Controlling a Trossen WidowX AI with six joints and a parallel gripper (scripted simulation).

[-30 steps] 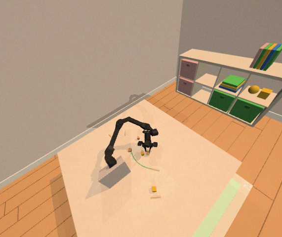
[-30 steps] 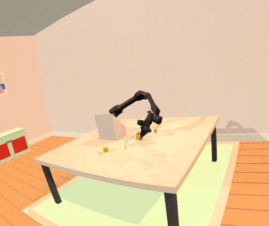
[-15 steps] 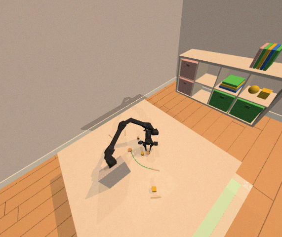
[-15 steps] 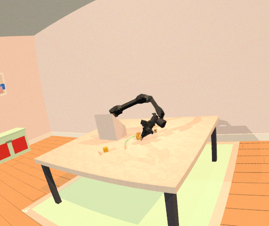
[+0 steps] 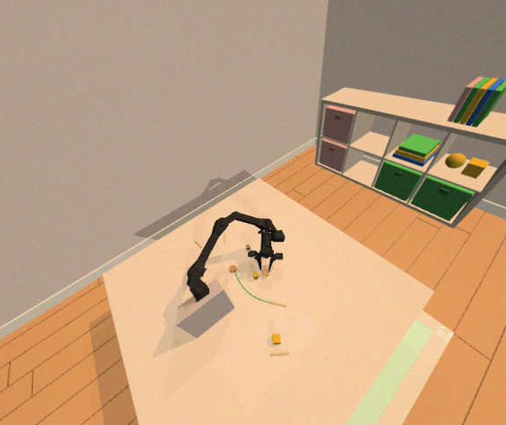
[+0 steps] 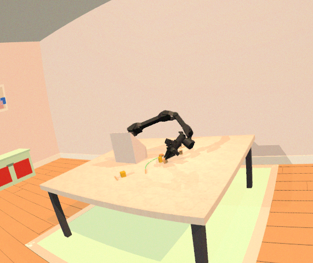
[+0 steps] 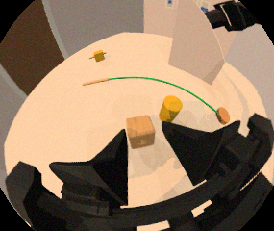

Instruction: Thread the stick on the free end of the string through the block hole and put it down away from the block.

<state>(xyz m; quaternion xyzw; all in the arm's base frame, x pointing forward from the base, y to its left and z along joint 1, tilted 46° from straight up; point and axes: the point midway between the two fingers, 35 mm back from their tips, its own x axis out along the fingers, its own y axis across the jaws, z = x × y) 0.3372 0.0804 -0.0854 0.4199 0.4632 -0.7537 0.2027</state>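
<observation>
Right now the yellow cylinder is 50 mm behind my gripper tip, 20 mm to the left of it and 20 mm below it. From my gripper tip the other things lie so: thin wooden stick (60 mm behind, 160 mm to the right, 30 mm below); round wooden button (130 mm behind, 140 mm to the left, 30 mm below); wooden block (10 mm to the right, 20 mm below).
</observation>
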